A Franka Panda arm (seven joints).
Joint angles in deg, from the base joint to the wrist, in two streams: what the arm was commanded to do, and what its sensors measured. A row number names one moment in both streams.
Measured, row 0:
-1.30, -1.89, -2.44, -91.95, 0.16, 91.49, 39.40
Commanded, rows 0 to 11:
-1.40, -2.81, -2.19, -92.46, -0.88, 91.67, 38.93
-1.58, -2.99, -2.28, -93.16, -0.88, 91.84, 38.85
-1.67, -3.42, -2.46, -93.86, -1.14, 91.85, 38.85
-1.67, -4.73, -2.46, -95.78, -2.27, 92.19, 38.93
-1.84, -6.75, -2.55, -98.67, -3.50, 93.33, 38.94
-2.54, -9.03, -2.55, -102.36, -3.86, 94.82, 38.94
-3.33, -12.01, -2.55, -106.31, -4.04, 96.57, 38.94
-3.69, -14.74, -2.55, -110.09, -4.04, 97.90, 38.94
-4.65, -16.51, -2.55, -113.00, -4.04, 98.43, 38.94
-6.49, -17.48, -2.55, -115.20, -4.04, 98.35, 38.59
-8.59, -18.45, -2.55, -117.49, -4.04, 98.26, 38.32
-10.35, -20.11, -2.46, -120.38, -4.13, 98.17, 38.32
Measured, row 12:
-5.23, -13.54, -3.01, -109.76, -3.27, 95.44, 39.40
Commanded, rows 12 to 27:
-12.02, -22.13, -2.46, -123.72, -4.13, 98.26, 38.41
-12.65, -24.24, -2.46, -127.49, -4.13, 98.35, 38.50
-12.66, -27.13, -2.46, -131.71, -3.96, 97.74, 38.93
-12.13, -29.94, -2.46, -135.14, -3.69, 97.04, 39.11
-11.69, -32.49, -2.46, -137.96, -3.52, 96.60, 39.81
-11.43, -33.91, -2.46, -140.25, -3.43, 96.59, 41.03
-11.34, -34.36, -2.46, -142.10, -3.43, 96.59, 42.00
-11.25, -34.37, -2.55, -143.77, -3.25, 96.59, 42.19
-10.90, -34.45, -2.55, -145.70, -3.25, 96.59, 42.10
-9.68, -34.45, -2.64, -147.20, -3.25, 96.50, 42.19
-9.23, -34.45, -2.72, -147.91, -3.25, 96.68, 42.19
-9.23, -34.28, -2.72, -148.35, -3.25, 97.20, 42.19
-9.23, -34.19, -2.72, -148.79, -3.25, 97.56, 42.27
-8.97, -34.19, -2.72, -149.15, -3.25, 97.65, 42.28
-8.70, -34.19, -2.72, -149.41, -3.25, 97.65, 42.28
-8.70, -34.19, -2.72, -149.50, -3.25, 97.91, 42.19
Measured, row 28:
-9.48, -33.79, -2.91, -148.31, -3.28, 96.27, 40.98
